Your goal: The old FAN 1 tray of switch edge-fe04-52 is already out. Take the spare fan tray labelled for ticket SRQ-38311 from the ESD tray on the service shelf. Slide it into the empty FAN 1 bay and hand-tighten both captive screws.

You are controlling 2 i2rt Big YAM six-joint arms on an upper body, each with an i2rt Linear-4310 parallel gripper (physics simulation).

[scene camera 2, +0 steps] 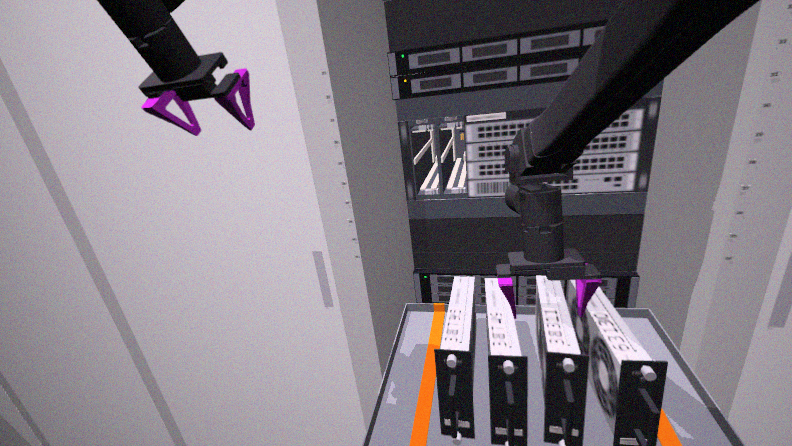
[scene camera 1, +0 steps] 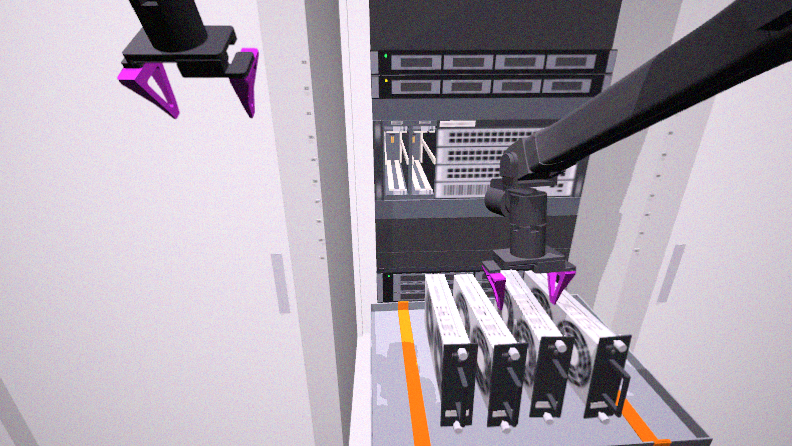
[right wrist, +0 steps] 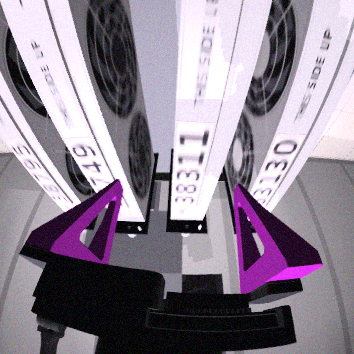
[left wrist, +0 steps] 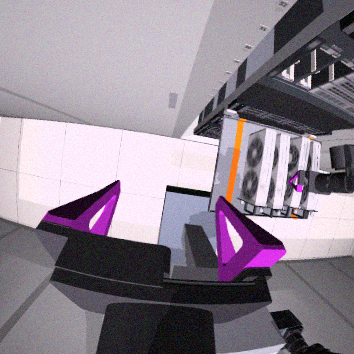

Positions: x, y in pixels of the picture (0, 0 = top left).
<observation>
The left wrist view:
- my left gripper: 169, 192
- my right gripper: 298, 182
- grey cart tray: 229, 125
</observation>
